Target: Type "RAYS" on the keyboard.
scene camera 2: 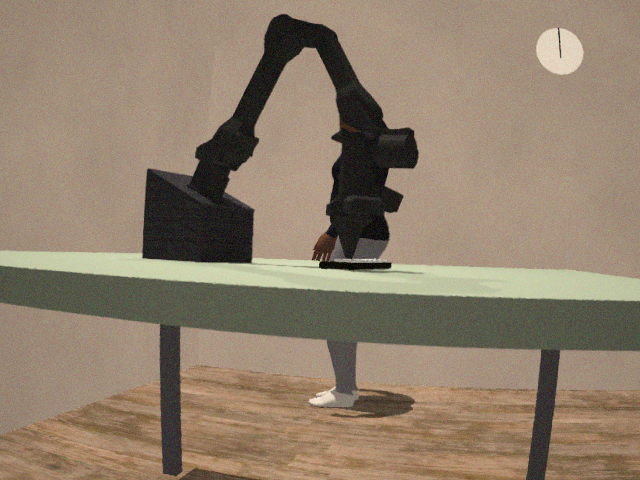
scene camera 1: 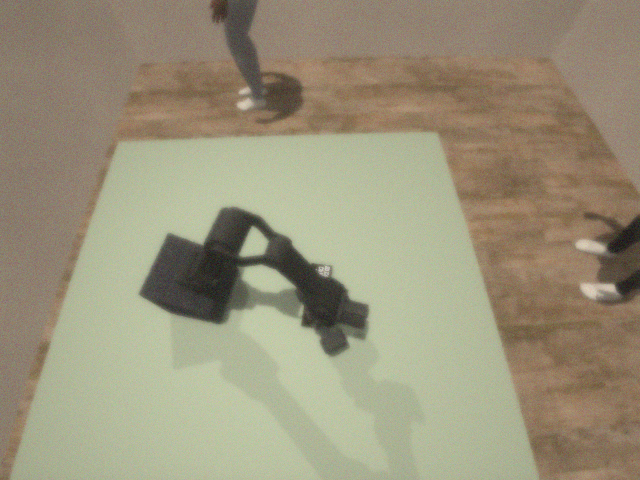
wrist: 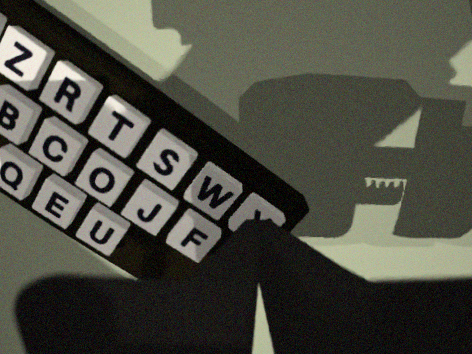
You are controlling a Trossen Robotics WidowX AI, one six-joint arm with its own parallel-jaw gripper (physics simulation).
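Places are measured from the arm's base along level axes (x right, y ahead, z up), in millimetres.
Pixels of known places: gripper, fingertip midpoint: (scene camera 2: 348, 258) (wrist: 256, 232); arm's base at its link origin: (scene camera 2: 204, 191) (scene camera 1: 192, 277).
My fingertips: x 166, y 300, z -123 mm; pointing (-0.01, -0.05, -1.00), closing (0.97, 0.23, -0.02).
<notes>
Ahead of a thing's pixels: the offset from my fingertips to its top centre.
The black keyboard (scene camera 1: 324, 270) (scene camera 2: 382, 265) (wrist: 285, 194) with light keys lies on the table. It is slanted in the wrist view, and the arm hides most of it in scene camera 1. My gripper (scene camera 2: 351, 256) (wrist: 256, 232) is shut and empty, pointing down, its tips at the key tops. In the wrist view the tips cover part of the end key {dx +0, dy +2, dz -2 mm} (wrist: 256, 211), beside the W key {dx -18, dy +9, dz -2 mm} (wrist: 214, 191); its letter is mostly hidden. Whether the key is pressed down I cannot tell. The S key {dx -35, dy +16, dz -2 mm} (wrist: 167, 159) and R key {dx -69, dy +30, dz -2 mm} (wrist: 71, 93) show further up-left. The A key does not show.
The pale green table (scene camera 1: 361, 180) (scene camera 2: 465, 320) carries the arm's dark base (scene camera 1: 175, 273) (scene camera 2: 196, 227). A standing person (scene camera 1: 242, 46) (scene camera 2: 342, 366) is beyond the table. Another person's white shoes (scene camera 1: 599, 291) show on the floor at the right. A round clock (scene camera 2: 559, 64) hangs on the wall.
</notes>
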